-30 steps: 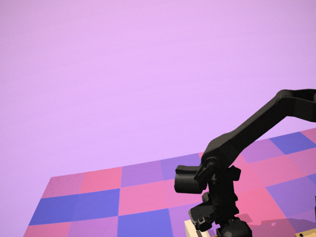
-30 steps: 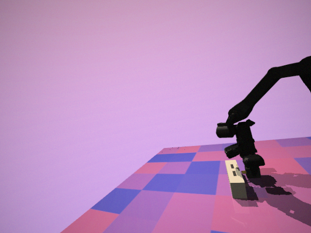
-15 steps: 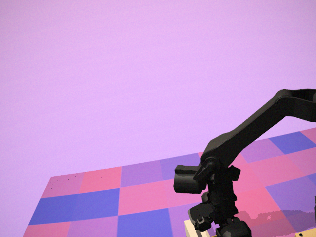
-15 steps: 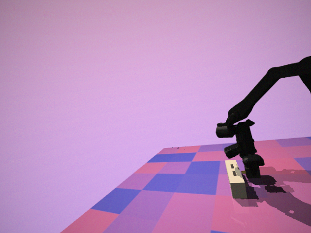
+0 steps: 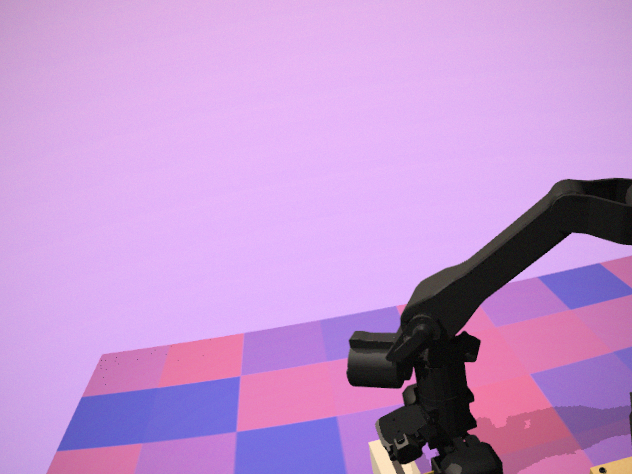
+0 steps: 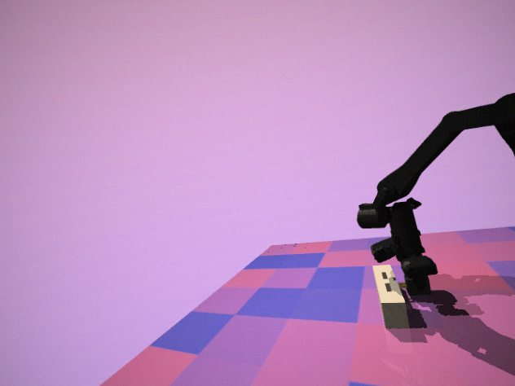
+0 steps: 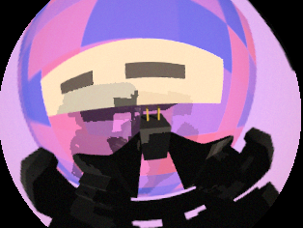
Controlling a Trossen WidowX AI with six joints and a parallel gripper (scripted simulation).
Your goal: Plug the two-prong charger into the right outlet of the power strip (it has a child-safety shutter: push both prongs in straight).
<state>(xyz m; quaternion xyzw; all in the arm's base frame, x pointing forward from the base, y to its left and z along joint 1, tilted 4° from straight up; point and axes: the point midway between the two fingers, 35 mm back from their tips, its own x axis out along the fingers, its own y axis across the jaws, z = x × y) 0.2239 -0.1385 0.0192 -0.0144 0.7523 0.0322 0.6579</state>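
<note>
Right now my gripper tip is 2 cm short of the charger and 1 cm below it.
</note>
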